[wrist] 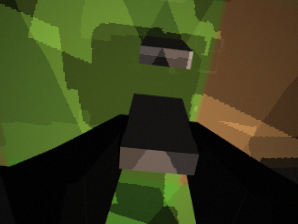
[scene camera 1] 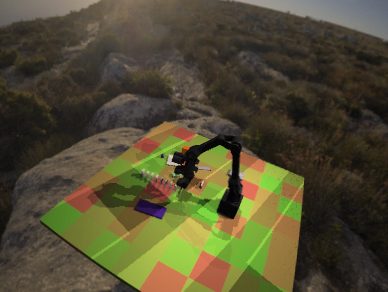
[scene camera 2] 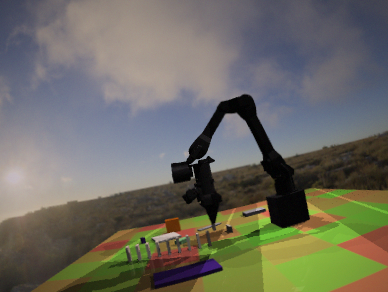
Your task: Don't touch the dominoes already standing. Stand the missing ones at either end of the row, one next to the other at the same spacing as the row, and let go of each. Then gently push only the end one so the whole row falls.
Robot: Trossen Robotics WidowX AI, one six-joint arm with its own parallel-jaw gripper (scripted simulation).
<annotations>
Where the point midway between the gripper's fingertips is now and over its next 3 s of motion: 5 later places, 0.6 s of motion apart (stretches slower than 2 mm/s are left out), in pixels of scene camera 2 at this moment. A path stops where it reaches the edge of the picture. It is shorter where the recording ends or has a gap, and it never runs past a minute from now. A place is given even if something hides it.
My gripper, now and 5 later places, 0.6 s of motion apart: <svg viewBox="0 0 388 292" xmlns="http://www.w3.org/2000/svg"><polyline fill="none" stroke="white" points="213,222 218,234 211,205 221,209 226,224 228,228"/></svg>
</annotations>
